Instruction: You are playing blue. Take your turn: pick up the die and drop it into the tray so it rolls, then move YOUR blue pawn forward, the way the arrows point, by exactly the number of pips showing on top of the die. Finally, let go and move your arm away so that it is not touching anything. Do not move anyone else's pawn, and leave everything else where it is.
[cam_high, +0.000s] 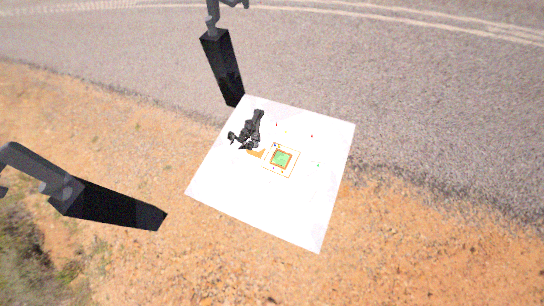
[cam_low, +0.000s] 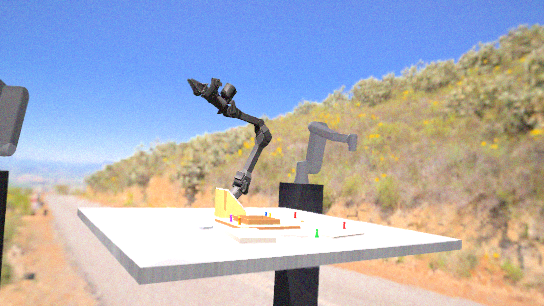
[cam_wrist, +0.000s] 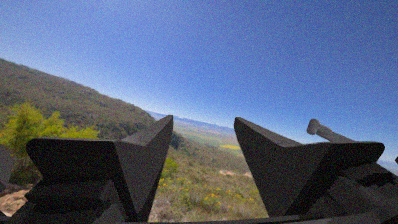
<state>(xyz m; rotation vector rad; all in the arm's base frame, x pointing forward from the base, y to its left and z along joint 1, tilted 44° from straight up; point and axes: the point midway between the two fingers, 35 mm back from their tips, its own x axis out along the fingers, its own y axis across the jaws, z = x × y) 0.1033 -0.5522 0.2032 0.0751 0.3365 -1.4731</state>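
Now: the white die 630 mm below my gripper tip, 150 mm ahead of it and 60 mm to the left of it. The rest, counted from my gripper tip: orange pawn 610 mm below, 230 mm ahead, 180 mm to the left; then grey piece 630 mm below, 250 mm ahead, 30 mm to the left; then purple pawn 610 mm below, 180 mm to the left, 140 mm ahead.
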